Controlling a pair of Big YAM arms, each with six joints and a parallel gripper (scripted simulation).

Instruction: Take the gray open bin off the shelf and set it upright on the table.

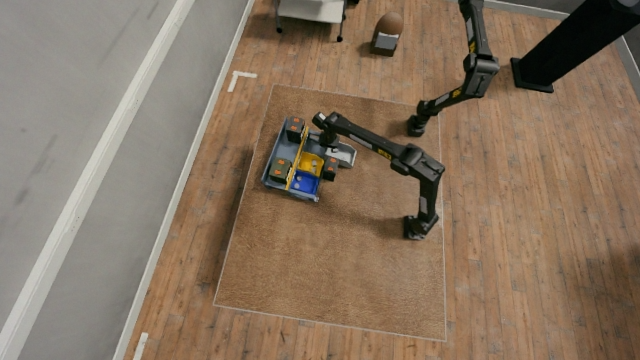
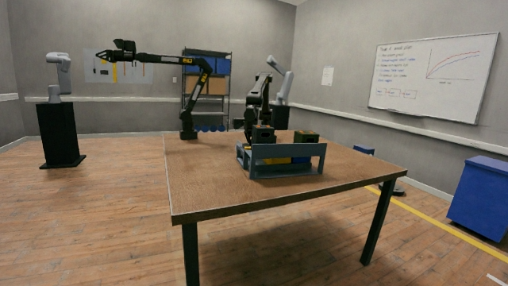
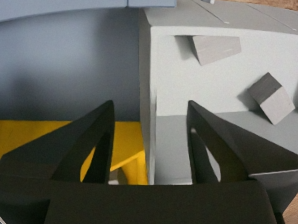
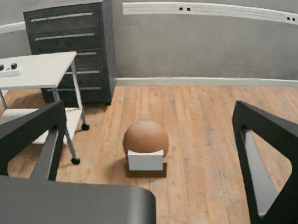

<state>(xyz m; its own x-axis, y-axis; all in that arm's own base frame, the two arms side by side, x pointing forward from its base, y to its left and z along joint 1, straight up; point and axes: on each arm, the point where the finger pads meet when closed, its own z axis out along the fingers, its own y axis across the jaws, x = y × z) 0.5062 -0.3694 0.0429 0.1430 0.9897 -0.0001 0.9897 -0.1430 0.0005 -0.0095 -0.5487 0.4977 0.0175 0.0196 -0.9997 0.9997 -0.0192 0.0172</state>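
The gray open bin is 8 cm behind my left hand, 4 cm below it and 1 cm to the left of it. From my left hand the other things lie so: blue-gray shelf (13 cm ahead, 10 cm to the left, 2 cm below); then yellow bin (10 cm to the left, 10 cm ahead, 4 cm below); then blue bin (22 cm to the left, 11 cm ahead, 4 cm below).
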